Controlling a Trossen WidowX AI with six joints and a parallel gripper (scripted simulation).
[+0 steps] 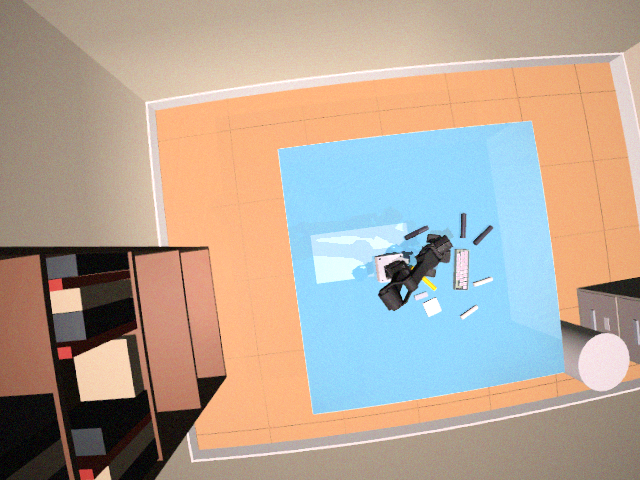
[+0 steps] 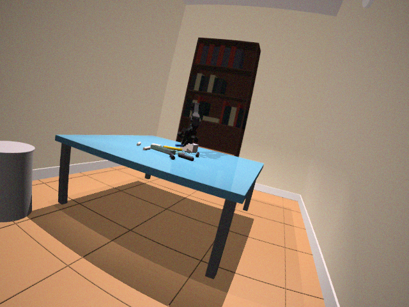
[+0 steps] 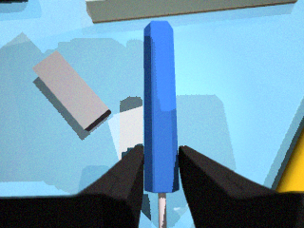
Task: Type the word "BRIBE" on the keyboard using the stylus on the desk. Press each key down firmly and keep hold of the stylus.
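My gripper tip is 5 cm past the yellow pencil, 10 cm to the left of it and 5 cm above it. Also, from my gripper tip: blue stylus (right at my gripper tip); then stylus tip (4 cm behind, 1 cm to the left); then white block (4 cm behind, 24 cm to the right, 5 cm below).
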